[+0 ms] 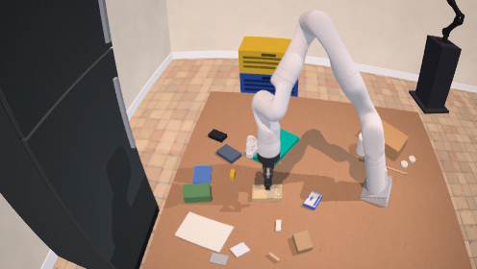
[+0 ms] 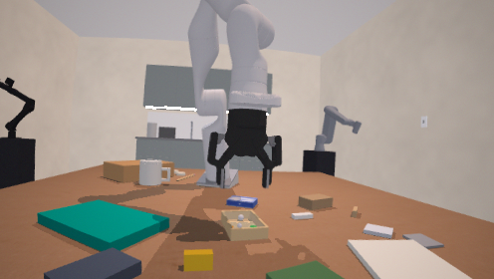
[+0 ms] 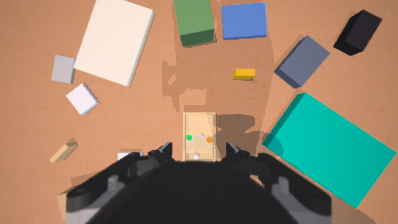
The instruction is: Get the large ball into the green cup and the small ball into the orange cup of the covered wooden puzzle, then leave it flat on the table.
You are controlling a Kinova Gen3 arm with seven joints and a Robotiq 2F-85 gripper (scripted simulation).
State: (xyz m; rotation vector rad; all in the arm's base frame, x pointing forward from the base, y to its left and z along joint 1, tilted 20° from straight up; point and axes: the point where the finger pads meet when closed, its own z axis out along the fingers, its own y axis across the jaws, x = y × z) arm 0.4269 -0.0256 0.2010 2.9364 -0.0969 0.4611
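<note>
The covered wooden puzzle is 90 mm below my hand. Round my hand: yellow block (130 mm ahead, 110 mm to the right, 80 mm below); then teal slab (50 mm behind, 260 mm to the right, 80 mm below); then green block (260 mm ahead, 10 mm to the right, 70 mm below).
</note>
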